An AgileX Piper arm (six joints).
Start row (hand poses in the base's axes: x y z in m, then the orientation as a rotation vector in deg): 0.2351, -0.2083, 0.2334, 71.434, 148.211, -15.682
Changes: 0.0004, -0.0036, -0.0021, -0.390, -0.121, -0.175; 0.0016, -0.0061, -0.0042, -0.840, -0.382, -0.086; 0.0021, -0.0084, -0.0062, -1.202, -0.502, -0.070; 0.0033, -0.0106, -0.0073, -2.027, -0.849, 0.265; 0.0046, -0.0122, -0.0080, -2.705, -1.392, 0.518; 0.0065, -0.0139, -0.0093, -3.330, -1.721, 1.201; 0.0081, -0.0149, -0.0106, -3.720, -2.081, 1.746; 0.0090, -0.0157, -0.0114, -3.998, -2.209, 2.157; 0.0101, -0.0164, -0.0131, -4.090, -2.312, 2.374; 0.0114, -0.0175, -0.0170, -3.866, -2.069, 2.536; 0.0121, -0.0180, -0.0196, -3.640, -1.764, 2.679; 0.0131, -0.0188, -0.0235, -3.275, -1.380, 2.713
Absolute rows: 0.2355, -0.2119, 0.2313, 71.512, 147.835, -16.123; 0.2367, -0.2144, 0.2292, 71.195, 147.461, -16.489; 0.2372, -0.2167, 0.2272, 71.029, 147.203, -16.856; 0.2384, -0.2189, 0.2261, 70.243, 146.716, -17.579; 0.2397, -0.2205, 0.2254, 69.584, 146.086, -17.993; 0.2416, -0.2222, 0.2241, 68.418, 145.886, -18.404; 0.2432, -0.2232, 0.2228, 67.510, 145.692, -18.528; 0.2441, -0.2240, 0.2220, 66.856, 145.669, -18.700; 0.2452, -0.2247, 0.2203, 66.523, 145.653, -18.699; 0.2465, -0.2258, 0.2164, 66.426, 146.046, -18.562; 0.2472, -0.2263, 0.2138, 66.364, 146.482, -18.468; 0.2482, -0.2271, 0.2099, 66.504, 146.993, -18.279
